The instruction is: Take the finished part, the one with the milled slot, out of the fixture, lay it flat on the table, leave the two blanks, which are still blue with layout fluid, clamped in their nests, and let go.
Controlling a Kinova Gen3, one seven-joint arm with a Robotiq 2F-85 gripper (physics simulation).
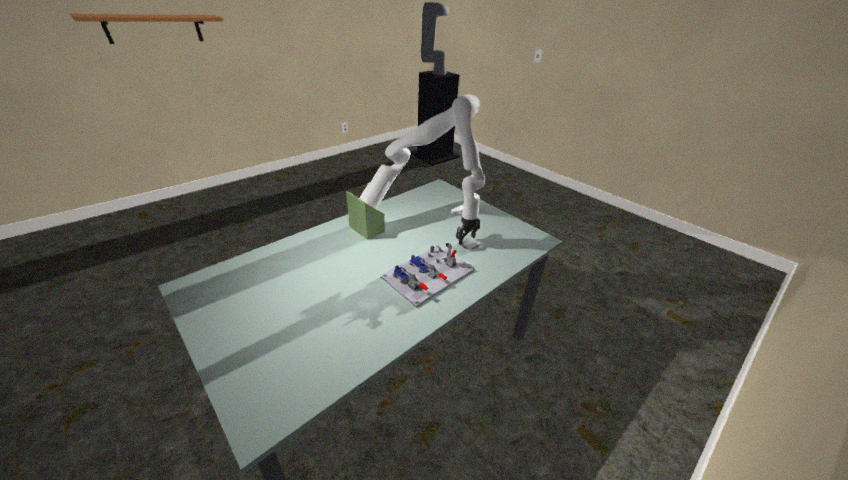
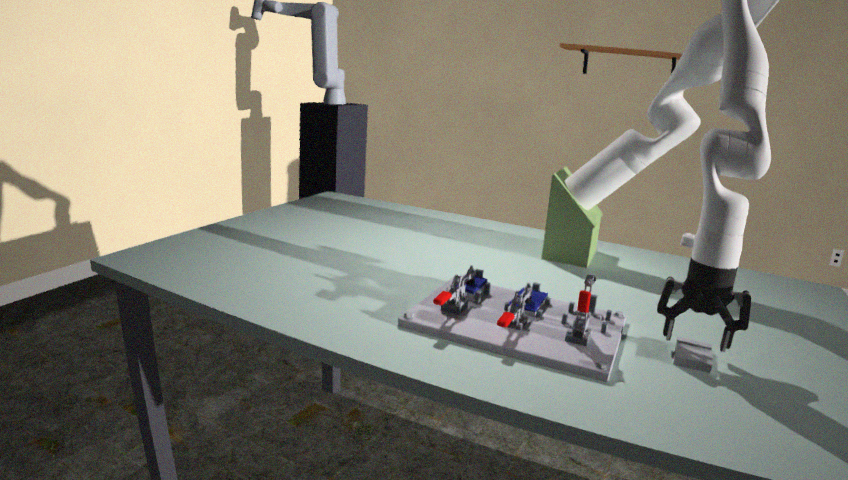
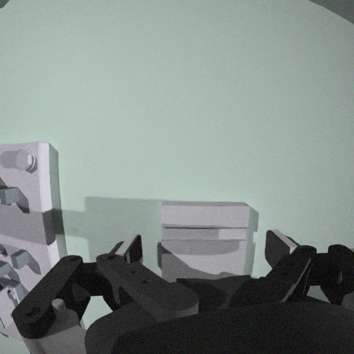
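Where they show: gripper, fingertip midpoint: (image 1: 467, 240) (image 2: 695, 344); arm's base at its link origin: (image 1: 368, 204) (image 2: 577, 194).
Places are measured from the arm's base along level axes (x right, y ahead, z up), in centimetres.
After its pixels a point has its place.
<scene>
The finished part (image 1: 470, 243) @(x -32.9, y 39.8, z -14.4 cm) (image 2: 693, 355) @(x -32.5, y 41.1, z -14.4 cm) (image 3: 205, 217), a grey block with a milled slot across its top, lies flat on the table beside the fixture. My gripper (image 2: 695, 343) @(x -32.5, y 37.8, z -13.8 cm) (image 3: 204, 247) is open and empty; its fingers stand apart on either side of the part, a little above it. The fixture plate (image 1: 417, 302) @(x 12.6, y 56.0, z -14.0 cm) (image 2: 493, 342) (image 3: 27, 220) holds two blue blanks: one blank (image 1: 401, 274) @(x 9.4, y 40.8, z -11.8 cm) (image 2: 476, 285) @(x 6.9, y 41.0, z -11.8 cm) sits in the far-end nest, the other blank (image 1: 418, 262) @(x -2.0, y 37.8, z -12.7 cm) (image 2: 536, 299) @(x -3.9, y 38.1, z -12.8 cm) in the middle nest, both with their clamp handles lowered. The third nest is empty, its red handle (image 1: 453, 253) @(x -13.5, y 47.7, z -6.7 cm) (image 2: 584, 301) @(x -14.3, y 47.8, z -7.0 cm) upright.
The green base block (image 1: 367, 221) @(x 4.4, y 6.0, z -5.3 cm) (image 2: 568, 237) @(x -0.6, y 5.6, z -9.3 cm) of my arm stands on the table (image 1: 279, 333) @(x 60.5, y 36.9, z -15.9 cm) (image 2: 267, 285) @(x 43.1, y 57.8, z -15.8 cm) behind the fixture. Another arm stands on a black pedestal (image 1: 437, 113) (image 2: 333, 148) beyond the table. A wooden shelf (image 1: 148, 17) (image 2: 618, 51) is on the wall.
</scene>
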